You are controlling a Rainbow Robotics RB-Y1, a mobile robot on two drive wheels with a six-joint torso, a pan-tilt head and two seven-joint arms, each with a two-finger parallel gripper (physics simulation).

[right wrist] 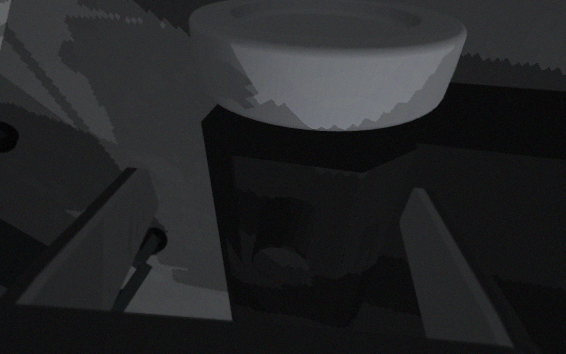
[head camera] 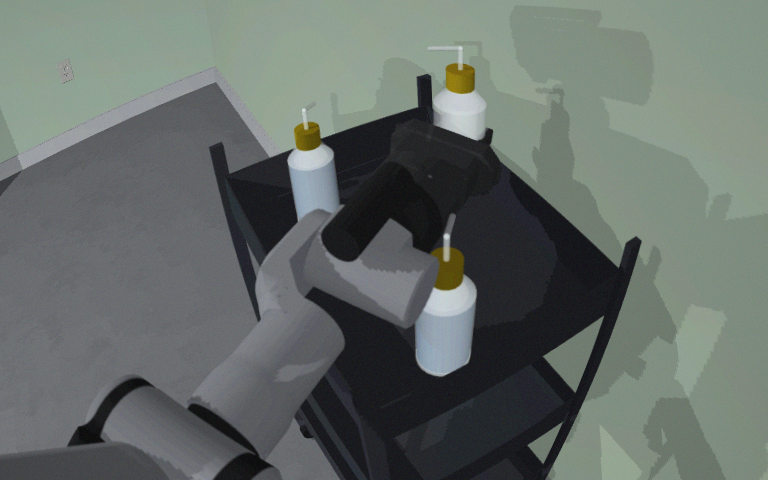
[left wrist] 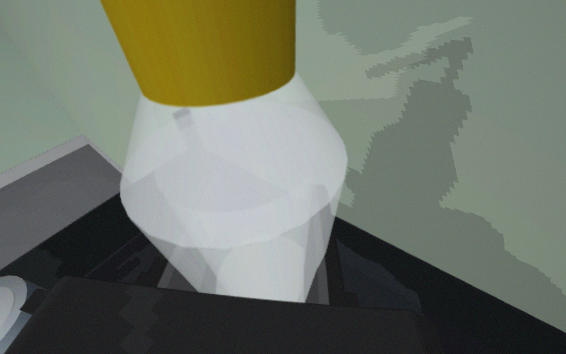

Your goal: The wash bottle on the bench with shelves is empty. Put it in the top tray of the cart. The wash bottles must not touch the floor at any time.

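Frame: origin at the robot's base, x right, y ahead, z up, level; millimetres.
Where they show: left gripper, fingertip midpoint: (head camera: 468,126) (left wrist: 265,191); right gripper, fingertip midpoint: (right wrist: 278,195).
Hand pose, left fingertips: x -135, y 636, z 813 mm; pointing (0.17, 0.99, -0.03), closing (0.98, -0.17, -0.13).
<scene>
After its pixels a point has its place.
The empty wash bottle (head camera: 459,107) @(z 870, x -134, y 583 mm) (left wrist: 235,175), translucent white with a yellow cap and bent spout, is upright at the back of the cart's top tray area. My left gripper (head camera: 457,135) @(z 813, x -135, y 636 mm) (left wrist: 250,240) @(z 813, x -135, y 636 mm) is shut on it; the gripper hides the bottle's lower part, so whether its base touches the tray cannot be told. Two wash bottles with pale blue contents stand on the top tray (head camera: 498,370) @(z 689, x -44, y 392 mm) (left wrist: 500,310) @(z 722, x 22, y 576 mm): one bottle (head camera: 314,181) @(z 745, x -313, y 573 mm) at the left, partly behind my arm, the other bottle (head camera: 444,328) @(z 746, x -103, y 390 mm) near the front. My right gripper (right wrist: 278,195) @(z 269, x 251, y -2 mm) is open and empty.
Black corner posts (head camera: 623,260) @(z 756, x 75, y 516 mm) rise above the tray, and a lower shelf (head camera: 487,418) @(z 398, x -53, y 502 mm) shows beneath. Green walls (head camera: 707,141) @(z 926, x 140, y 522 mm) stand behind and at the right. A pale rounded body (right wrist: 340,85) @(z 198, x 271, y -20 mm) lies beyond the right fingers, with a caster (right wrist: 156,240) @(z 28, x -130, y 286 mm) on the floor at the left.
</scene>
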